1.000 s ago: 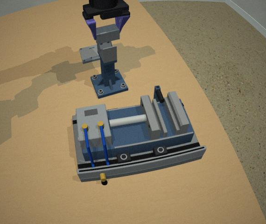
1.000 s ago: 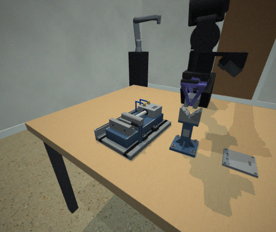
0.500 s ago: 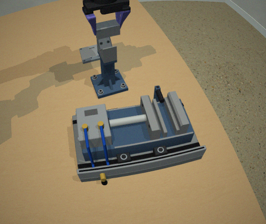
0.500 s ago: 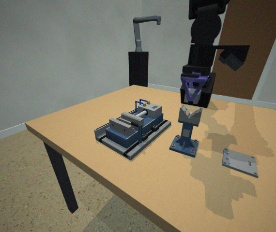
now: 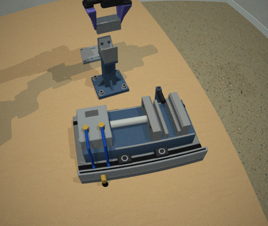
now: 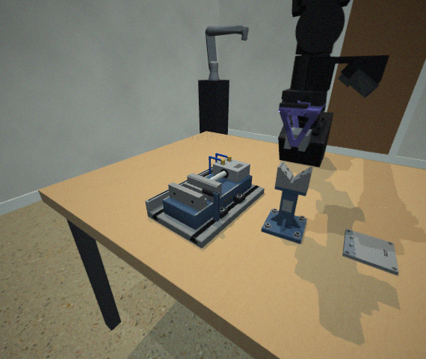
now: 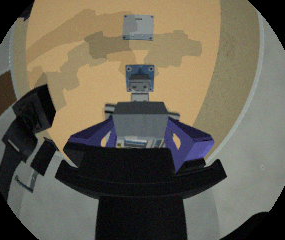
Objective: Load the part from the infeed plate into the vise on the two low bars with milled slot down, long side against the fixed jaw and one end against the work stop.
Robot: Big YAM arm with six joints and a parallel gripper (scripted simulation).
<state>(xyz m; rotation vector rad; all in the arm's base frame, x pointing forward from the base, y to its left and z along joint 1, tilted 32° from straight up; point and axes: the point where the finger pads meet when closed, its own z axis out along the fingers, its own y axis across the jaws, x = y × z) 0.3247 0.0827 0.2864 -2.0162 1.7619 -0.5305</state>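
Now: the moving jaw 60 mm ahead of my hand, 200 mm to the right of it and 150 mm below it. Also, from my hand: grey part: 10 mm below; v-block stand: 10 mm to the left, 170 mm below; black work stop: 100 mm ahead, 150 mm to the right, 130 mm below.
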